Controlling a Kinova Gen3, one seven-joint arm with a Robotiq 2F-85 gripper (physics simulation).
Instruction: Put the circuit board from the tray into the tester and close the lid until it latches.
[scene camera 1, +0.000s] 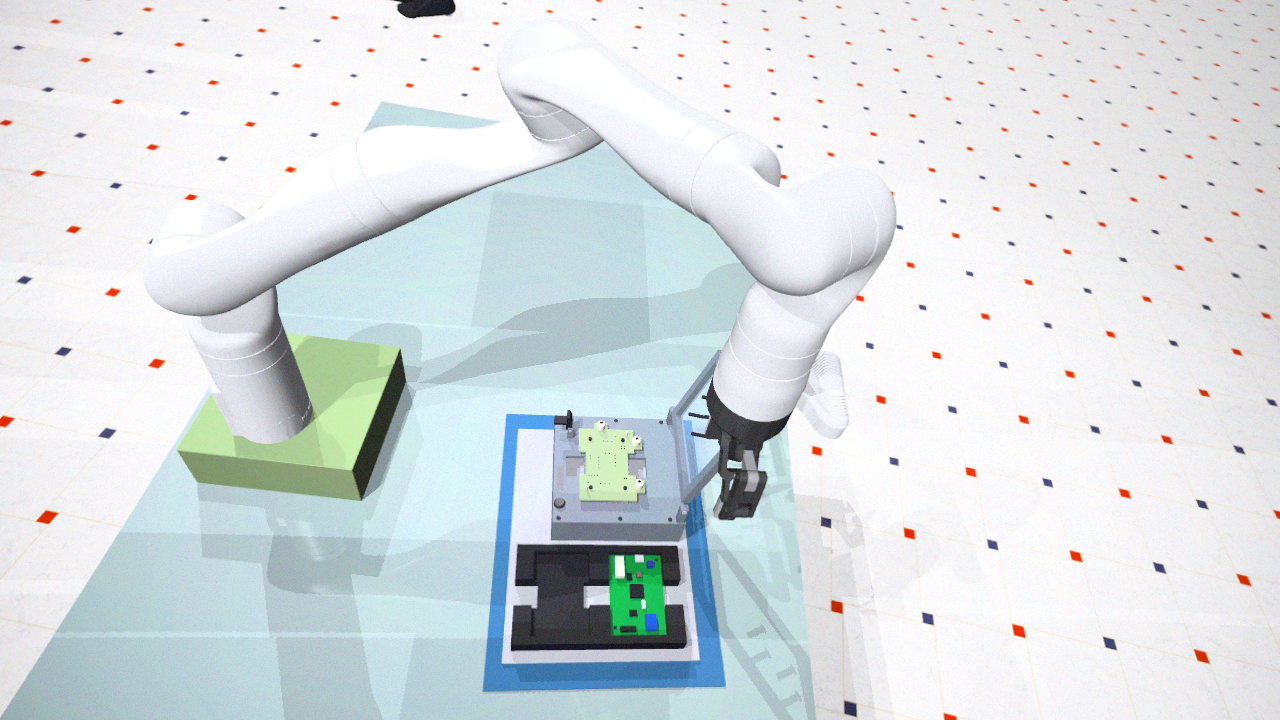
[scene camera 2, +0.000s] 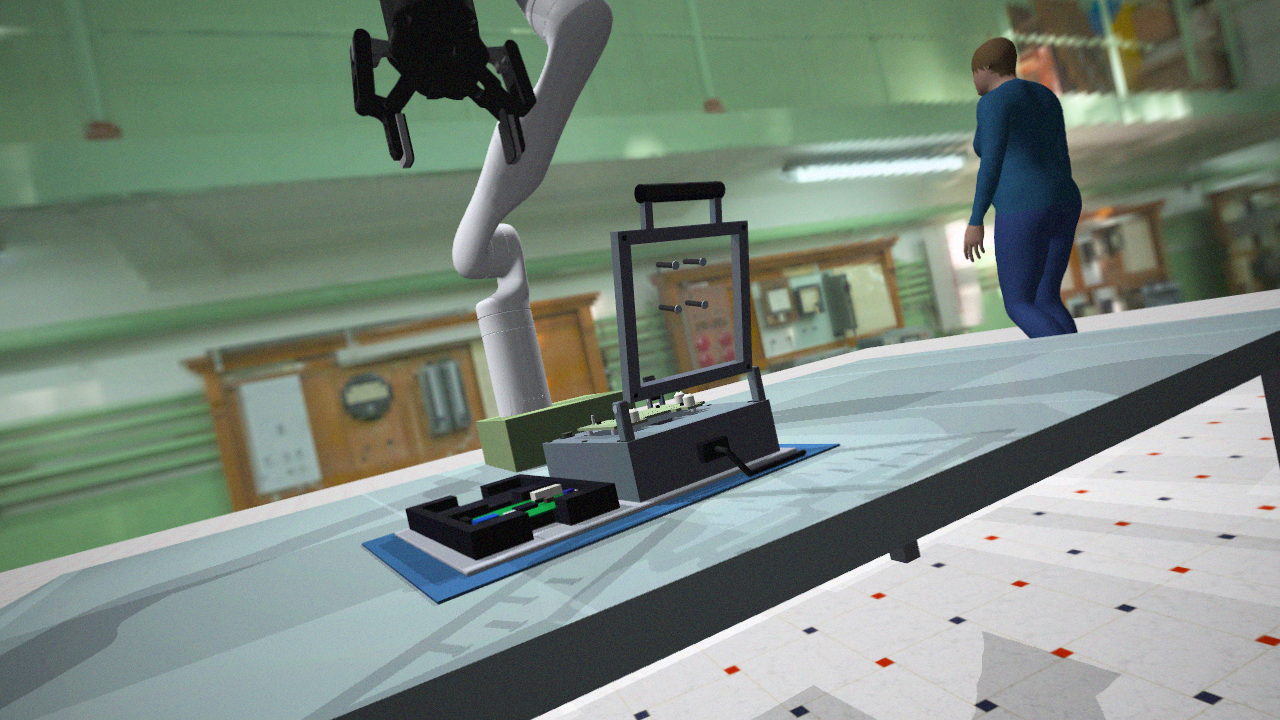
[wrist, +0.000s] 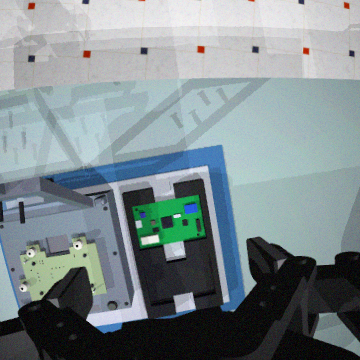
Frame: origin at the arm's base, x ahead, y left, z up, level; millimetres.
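Seen in the pictures: gripper, fingertip midpoint: (scene camera 1: 718, 474) (scene camera 2: 463, 163) (wrist: 169, 269); arm's base, link origin: (scene camera 1: 275, 415) (scene camera 2: 526, 411).
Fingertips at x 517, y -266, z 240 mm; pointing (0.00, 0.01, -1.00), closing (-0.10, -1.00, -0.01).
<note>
Offsets run from my fingertips to a thing's top centre. "spot": to the spot under its first point. Level surfaces: height alone.
The green circuit board @[dy +3, dx -43, dz -294 mm] (scene camera 1: 637, 594) (scene camera 2: 537, 510) (wrist: 180, 232) lies flat in one compartment of the black tray (scene camera 1: 537, 637) (scene camera 2: 483, 537) (wrist: 180, 280); the other compartment is empty. The grey tester @[spot: dy +87, dx -61, dz -283 mm] (scene camera 1: 617, 530) (scene camera 2: 662, 465) (wrist: 112, 240) stands beside the tray, with a bare pale green plate @[dy +181, dx -63, dz -240 mm] (scene camera 1: 608, 465) (wrist: 60, 270) and white posts on top. Its lid (scene camera 1: 677, 456) (scene camera 2: 624, 313) (wrist: 50, 192) stands open and upright; the black handle @[dy +164, dx +77, dz -46 mm] (scene camera 2: 680, 191) is at its top. My gripper (scene camera 1: 735, 505) (scene camera 2: 459, 162) (wrist: 169, 269) is open and empty, pointing down high above the table. In scene camera 1 it hides part of the lid.
Tray and tester stand on a white board over a blue mat @[dz -319 mm] (scene camera 1: 519, 671) (scene camera 2: 407, 568) (wrist: 232, 270). A small black latch @[dy +238, dx -130, dz -214 mm] (scene camera 1: 563, 418) is on the tester's edge opposite the lid. A black cable @[spot: dy +170, dx +70, dz -303 mm] (scene camera 2: 738, 461) leaves the tester. The arm's green base block (scene camera 1: 277, 474) stands left. A person (scene camera 2: 1029, 170) stands beyond the table.
</note>
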